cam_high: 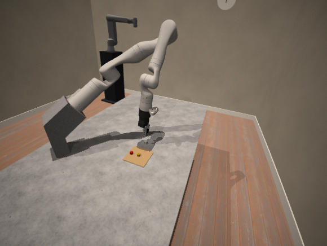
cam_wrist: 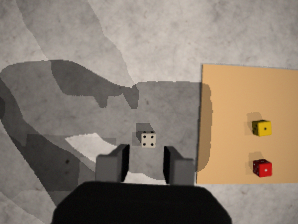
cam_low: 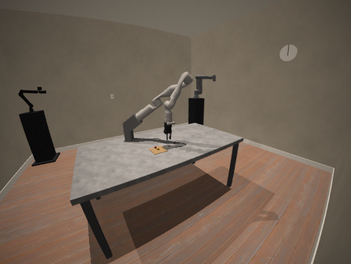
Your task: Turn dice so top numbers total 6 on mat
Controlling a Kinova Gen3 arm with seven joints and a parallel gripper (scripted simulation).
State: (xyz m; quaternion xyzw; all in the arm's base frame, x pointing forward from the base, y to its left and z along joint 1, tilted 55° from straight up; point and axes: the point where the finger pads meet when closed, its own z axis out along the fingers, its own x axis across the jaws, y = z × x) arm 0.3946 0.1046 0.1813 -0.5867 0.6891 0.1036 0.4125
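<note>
The white die is 80 mm below my hand. Round my hand: tan mat (130 mm to the right, 90 mm below, 30 mm ahead); red die (140 mm to the right, 80 mm below, 20 mm behind); yellow die (130 mm to the right, 80 mm below, 30 mm ahead).
</note>
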